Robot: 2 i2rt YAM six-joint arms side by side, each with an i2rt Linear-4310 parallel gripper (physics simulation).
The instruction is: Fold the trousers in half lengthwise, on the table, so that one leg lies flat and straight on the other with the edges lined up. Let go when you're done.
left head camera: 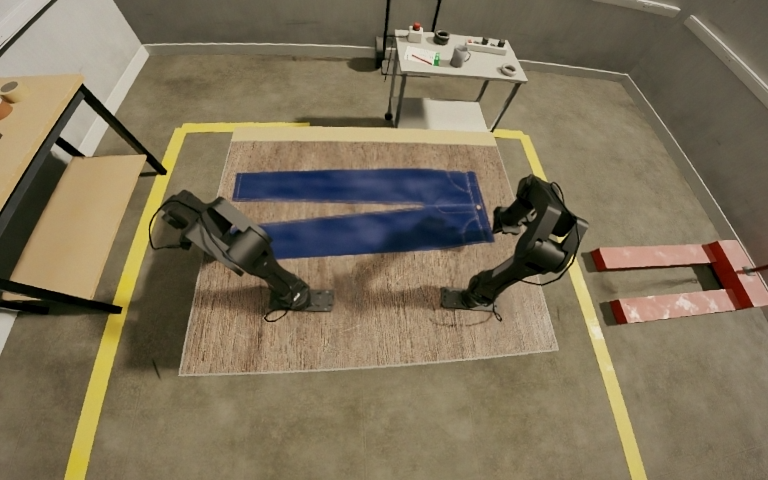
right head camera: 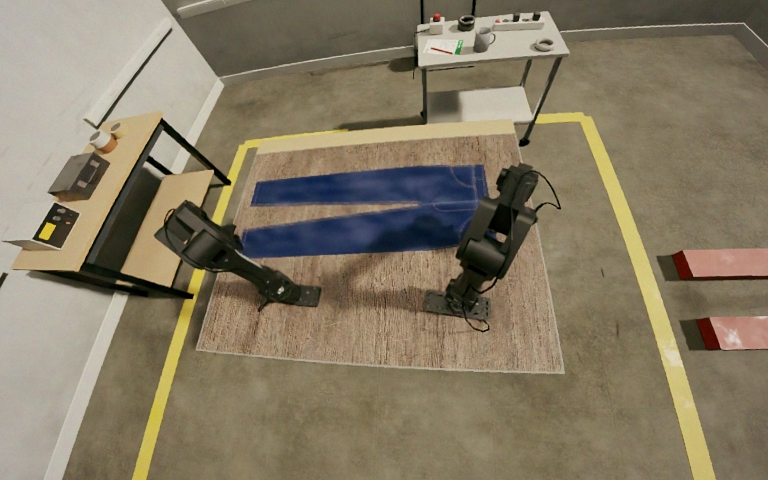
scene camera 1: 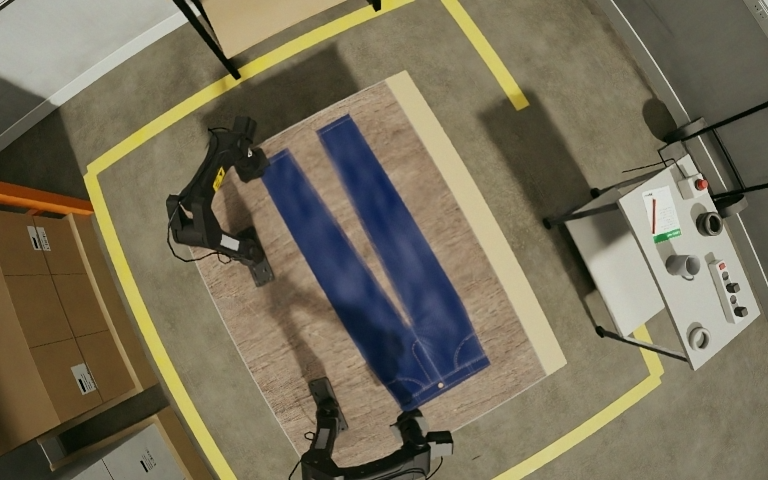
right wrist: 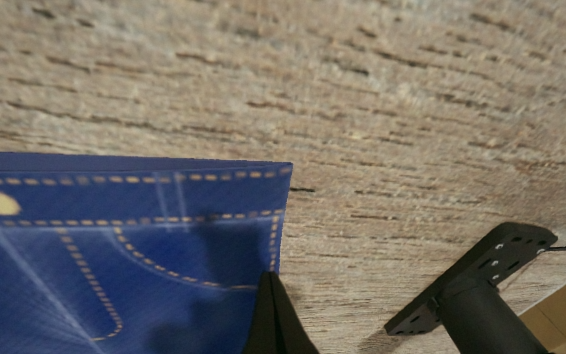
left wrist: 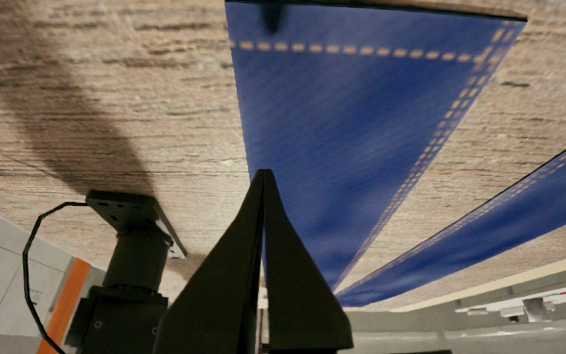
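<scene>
Blue trousers point(left head camera: 351, 186) point(right head camera: 351, 189) point(scene camera 1: 396, 243) point(left wrist: 310, 125) point(right wrist: 240, 195) lie spread flat on the wood-grain table point(left head camera: 368, 339) point(scene camera 1: 254, 339), both legs apart in a narrow V, waistband at the right in the head views. My left gripper point(scene camera 1: 265, 169) point(left wrist: 264, 176) is shut and empty above the hem end of the nearer leg; its fingertips are hidden behind the arm in the left head camera. My right gripper point(scene camera 1: 408, 413) point(right wrist: 267, 279) is shut and empty above the outer edge of the nearer waist corner. The cloth lies flat beneath both, with their shadows apart from the tips.
A white cart point(left head camera: 407, 67) point(right head camera: 430, 59) point(scene camera 1: 628, 203) with a mug point(left head camera: 459, 56) point(right head camera: 483, 39) stands beyond the table's far edge. A wooden workbench point(left head camera: 50, 118) point(right head camera: 133, 152) stands at the left. Red forks point(left head camera: 651, 257) lie at the right. Cartons point(scene camera 1: 33, 305) show in scene camera 1.
</scene>
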